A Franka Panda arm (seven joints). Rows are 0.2 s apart.
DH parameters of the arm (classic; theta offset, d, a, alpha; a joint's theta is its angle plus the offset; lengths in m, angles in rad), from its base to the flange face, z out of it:
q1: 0 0.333 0 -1.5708
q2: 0 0 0 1.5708
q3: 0 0.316 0.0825 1.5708
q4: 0 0 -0.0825 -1.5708
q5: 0 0.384 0 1.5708
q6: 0 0 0.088 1.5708
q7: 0 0.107 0 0
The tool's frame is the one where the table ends.
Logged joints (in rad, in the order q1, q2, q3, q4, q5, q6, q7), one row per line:
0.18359, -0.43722, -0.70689, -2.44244, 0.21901, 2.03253, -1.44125
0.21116, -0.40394, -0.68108, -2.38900, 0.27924, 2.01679, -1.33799
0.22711, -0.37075, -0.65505, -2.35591, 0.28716, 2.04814, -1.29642
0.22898, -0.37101, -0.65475, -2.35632, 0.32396, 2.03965, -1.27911
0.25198, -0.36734, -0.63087, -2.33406, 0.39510, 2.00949, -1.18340
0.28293, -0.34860, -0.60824, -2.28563, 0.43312, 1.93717, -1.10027
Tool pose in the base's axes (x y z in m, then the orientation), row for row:
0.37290, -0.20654, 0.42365, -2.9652, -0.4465, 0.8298
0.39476, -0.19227, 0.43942, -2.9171, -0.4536, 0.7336
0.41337, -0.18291, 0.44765, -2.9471, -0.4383, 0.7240
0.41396, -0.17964, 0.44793, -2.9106, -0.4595, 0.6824
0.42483, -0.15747, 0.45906, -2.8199, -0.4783, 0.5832
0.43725, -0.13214, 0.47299, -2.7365, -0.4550, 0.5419
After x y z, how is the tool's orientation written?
As angles about the fixed x, y, z axes (roll, pitch, yaw), in radians.
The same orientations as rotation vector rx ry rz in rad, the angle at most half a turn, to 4 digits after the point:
-2.5069, -1.1649, -0.4757
-2.5258, -1.0465, -0.4783
-2.5668, -1.0363, -0.4808
-2.5488, -0.9837, -0.4959
-2.5152, -0.8647, -0.4967
-2.4731, -0.8153, -0.4372

